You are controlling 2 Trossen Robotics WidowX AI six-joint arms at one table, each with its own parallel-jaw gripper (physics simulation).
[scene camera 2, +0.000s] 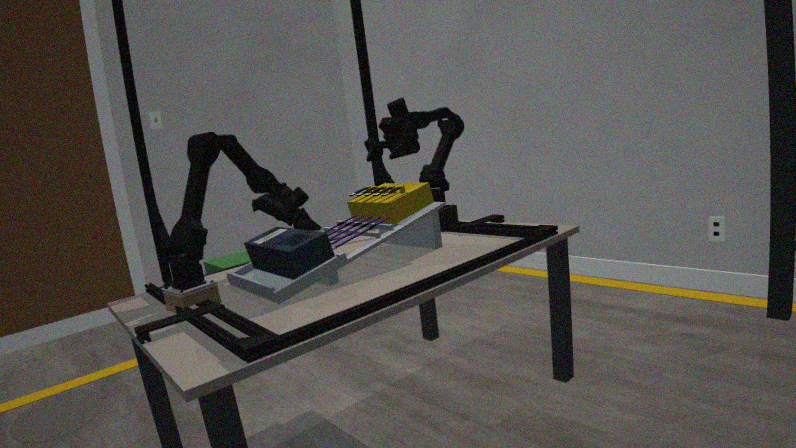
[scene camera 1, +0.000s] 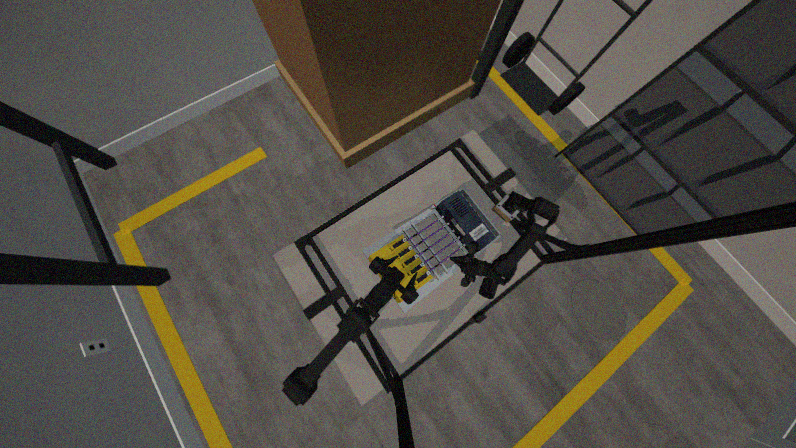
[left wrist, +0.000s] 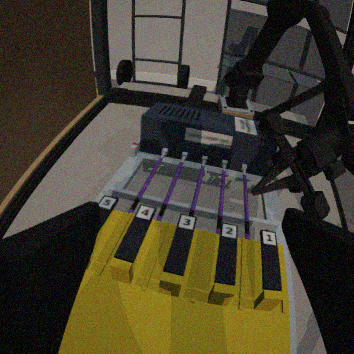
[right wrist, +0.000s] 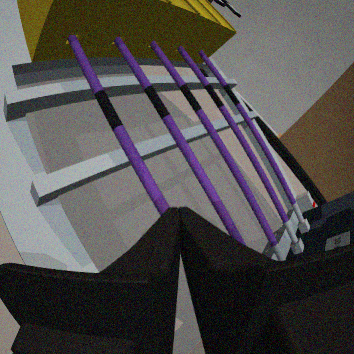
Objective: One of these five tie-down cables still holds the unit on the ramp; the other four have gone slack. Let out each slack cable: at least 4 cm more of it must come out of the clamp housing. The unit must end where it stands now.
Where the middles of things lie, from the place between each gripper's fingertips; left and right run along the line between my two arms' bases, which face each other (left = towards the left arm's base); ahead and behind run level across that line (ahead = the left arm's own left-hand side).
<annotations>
I see the grey ramp (scene camera 1: 374, 247) 190 mm to the right of my left hand and 220 mm below it.
The grey ramp lies 90 mm ahead of my right hand and 40 mm below it.
</annotations>
